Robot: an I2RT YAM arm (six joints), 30 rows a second.
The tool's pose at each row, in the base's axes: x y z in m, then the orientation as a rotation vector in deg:
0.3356, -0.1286, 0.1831, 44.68, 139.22, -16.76
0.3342, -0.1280, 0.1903, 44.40, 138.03, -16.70
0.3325, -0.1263, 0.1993, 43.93, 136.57, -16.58
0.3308, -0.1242, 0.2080, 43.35, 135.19, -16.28
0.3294, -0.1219, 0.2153, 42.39, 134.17, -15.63
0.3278, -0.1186, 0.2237, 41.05, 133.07, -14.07
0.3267, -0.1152, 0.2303, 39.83, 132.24, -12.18
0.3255, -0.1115, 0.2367, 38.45, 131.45, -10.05
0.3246, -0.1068, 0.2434, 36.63, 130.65, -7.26
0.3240, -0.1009, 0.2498, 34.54, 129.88, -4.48
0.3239, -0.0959, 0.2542, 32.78, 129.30, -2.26
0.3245, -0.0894, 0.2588, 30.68, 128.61, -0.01
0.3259, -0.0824, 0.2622, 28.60, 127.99, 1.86
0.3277, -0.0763, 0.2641, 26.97, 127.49, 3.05
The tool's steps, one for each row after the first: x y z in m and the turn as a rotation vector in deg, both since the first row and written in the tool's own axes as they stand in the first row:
-0.0029, -0.0006, -0.0067, -0.29, -1.17, 0.19
-0.0062, -0.0005, -0.0155, -0.72, -2.64, 0.35
-0.0091, -0.0001, -0.0241, -1.30, -4.04, 0.46
-0.0113, 0.0007, -0.0315, -2.19, -5.18, 0.28
-0.0135, 0.0021, -0.0403, -3.86, -6.37, 0.07
-0.0150, 0.0040, -0.0474, -5.71, -7.21, -0.07
-0.0161, 0.0060, -0.0545, -7.78, -7.99, -0.29
-0.0172, 0.0091, -0.0621, -10.47, -8.74, -0.66
-0.0177, 0.0132, -0.0697, -13.24, -9.49, -1.25
-0.0179, 0.0171, -0.0752, -15.48, -10.03, -1.80
-0.0179, 0.0225, -0.0810, -17.87, -10.72, -2.57
-0.0175, 0.0289, -0.0857, -19.97, -11.38, -3.44
-0.0170, 0.0348, -0.0887, -21.42, -11.95, -4.19

